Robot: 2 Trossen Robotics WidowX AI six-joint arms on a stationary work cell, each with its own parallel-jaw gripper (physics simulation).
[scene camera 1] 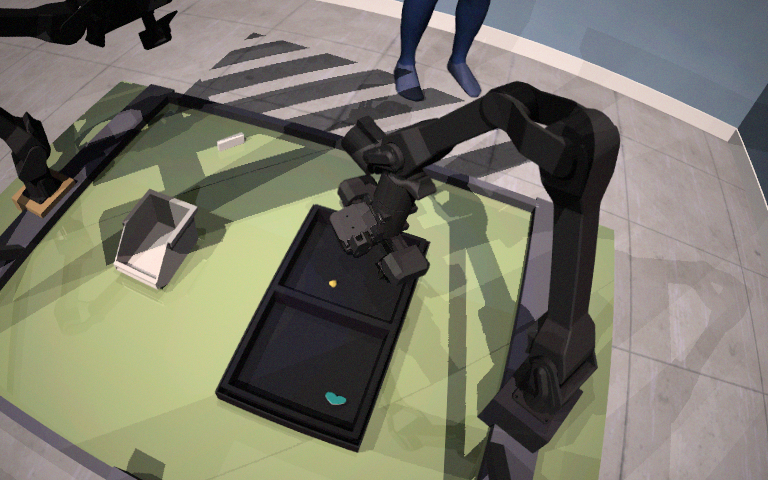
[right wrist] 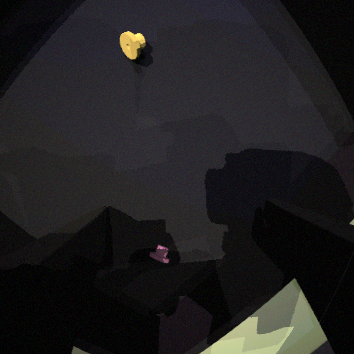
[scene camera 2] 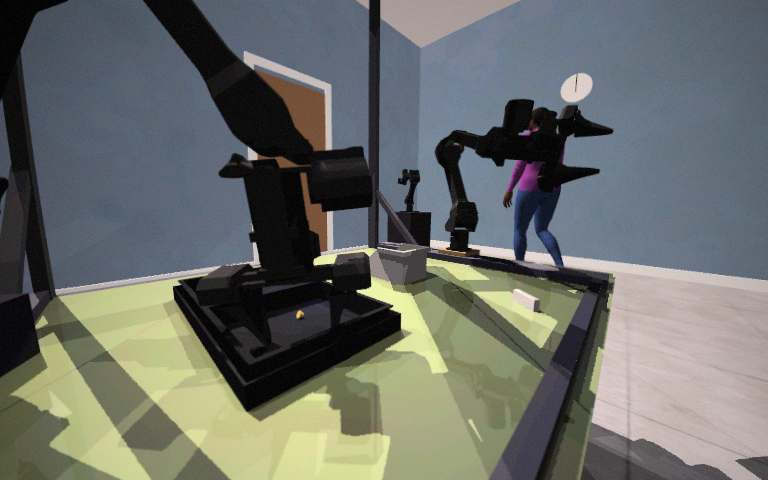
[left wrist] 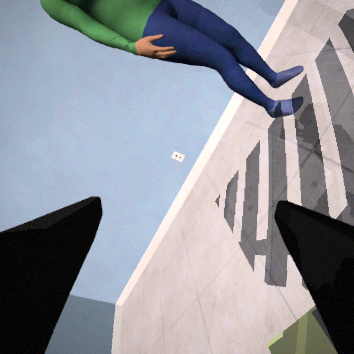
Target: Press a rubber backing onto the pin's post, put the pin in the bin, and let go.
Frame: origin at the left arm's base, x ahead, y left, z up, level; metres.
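Where they show: left gripper, fingertip midpoint: point(scene camera 2: 606, 151) point(left wrist: 189, 207); right gripper, fingertip midpoint: point(scene camera 1: 368, 257) point(right wrist: 187, 211); left arm's base, link origin: point(scene camera 1: 42, 188) point(scene camera 2: 459, 249); right arm's base, link origin: point(scene camera 1: 540, 395).
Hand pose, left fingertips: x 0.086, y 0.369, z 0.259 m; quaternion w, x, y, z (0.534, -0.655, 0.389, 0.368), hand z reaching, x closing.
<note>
Each offset is from my left fingertips to the top centre of the thing. "spot": to the spot under its first point.
The pin, a teal heart {dx +0.594, dy -0.470, dz -0.268 m} point(scene camera 1: 335, 398), lies in the tray's lower compartment in scene camera 1. A yellow rubber backing {dx +0.516, dy -0.287, dz -0.275 m} point(scene camera 1: 333, 283) point(scene camera 2: 299, 314) point(right wrist: 132, 45) lies in the upper compartment. A pink backing {dx +0.575, dy -0.207, dz -0.275 m} point(right wrist: 160, 254) lies on that compartment's floor, low in the right wrist view, between the spread fingers and touching neither clearly. My right gripper point(scene camera 2: 301, 327) point(right wrist: 187, 211) is open and low inside this compartment; its arm hides the pink backing in scene camera 1. My left gripper point(scene camera 2: 604, 151) point(left wrist: 189, 207) is open and empty, held high away from the tray. The bin {spot: dx +0.193, dy -0.357, dz -0.286 m} point(scene camera 1: 148, 243) point(scene camera 2: 400, 264) stands at the left in scene camera 1.
The black tray {dx +0.539, dy -0.344, dz -0.253 m} point(scene camera 1: 283, 418) point(scene camera 2: 322, 362) has raised walls and a divider {spot: dx +0.543, dy -0.344, dz -0.253 m} point(scene camera 1: 334, 308) between its compartments. A small white block {dx +0.190, dy -0.071, dz -0.270 m} point(scene camera 1: 230, 141) point(scene camera 2: 526, 300) stands on the green table near its far edge in scene camera 1. A dark frame point(scene camera 1: 249, 116) borders the table.
</note>
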